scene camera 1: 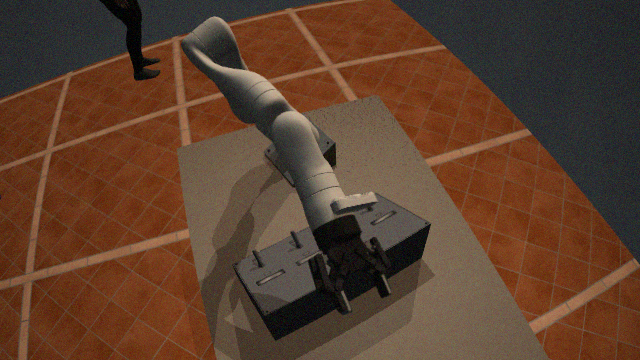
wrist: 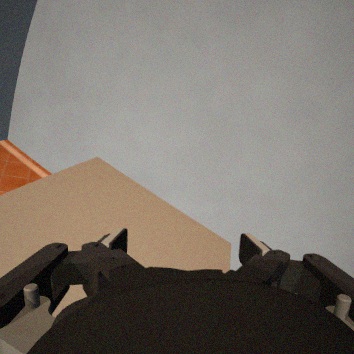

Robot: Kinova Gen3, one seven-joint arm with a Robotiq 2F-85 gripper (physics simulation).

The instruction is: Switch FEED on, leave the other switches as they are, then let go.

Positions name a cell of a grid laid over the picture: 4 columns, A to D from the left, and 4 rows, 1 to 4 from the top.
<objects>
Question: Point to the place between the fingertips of my gripper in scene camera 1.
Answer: C4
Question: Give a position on a grey switch box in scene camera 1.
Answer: B4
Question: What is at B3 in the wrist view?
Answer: My gripper.
</objects>
